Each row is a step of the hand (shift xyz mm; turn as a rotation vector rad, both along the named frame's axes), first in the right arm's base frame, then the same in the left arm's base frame.
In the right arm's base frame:
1: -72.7 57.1 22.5 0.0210 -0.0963 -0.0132
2: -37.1 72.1 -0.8 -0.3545 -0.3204 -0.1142
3: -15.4 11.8 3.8 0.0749 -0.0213 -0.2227
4: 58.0 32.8 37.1 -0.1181 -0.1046 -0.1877
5: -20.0 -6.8 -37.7 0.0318 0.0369 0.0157
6: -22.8 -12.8 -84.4 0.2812 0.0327 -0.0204
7: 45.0 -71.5 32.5 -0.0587 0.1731 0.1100
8: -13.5 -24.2 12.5 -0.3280 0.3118 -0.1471
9: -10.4 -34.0 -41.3 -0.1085 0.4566 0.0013
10: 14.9 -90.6 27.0 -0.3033 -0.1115 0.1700
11: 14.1 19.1 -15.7 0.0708 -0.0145 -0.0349
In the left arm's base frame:
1: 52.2 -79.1 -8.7 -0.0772 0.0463 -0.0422
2: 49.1 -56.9 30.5 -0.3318 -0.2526 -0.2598
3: 10.2 -16.9 -1.4 -0.1644 0.0207 0.1679
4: 52.9 52.0 17.8 -0.2123 -0.1216 0.0166
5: -32.2 -25.5 13.6 0.0394 0.0214 0.0246
6: -68.9 -37.6 40.6 0.0269 0.2426 0.1448
7: -26.3 71.7 -48.6 0.1971 -0.0812 0.0090
8: -9.7 -1.7 -28.8 0.1029 -0.4348 0.1636
9: -53.7 -9.0 3.0 0.3233 -0.2425 0.2385
10: -45.8 48.7 -68.5 0.0181 -0.2014 -0.3040
11: 3.8 3.1 28.0 -0.0302 0.0609 0.0427

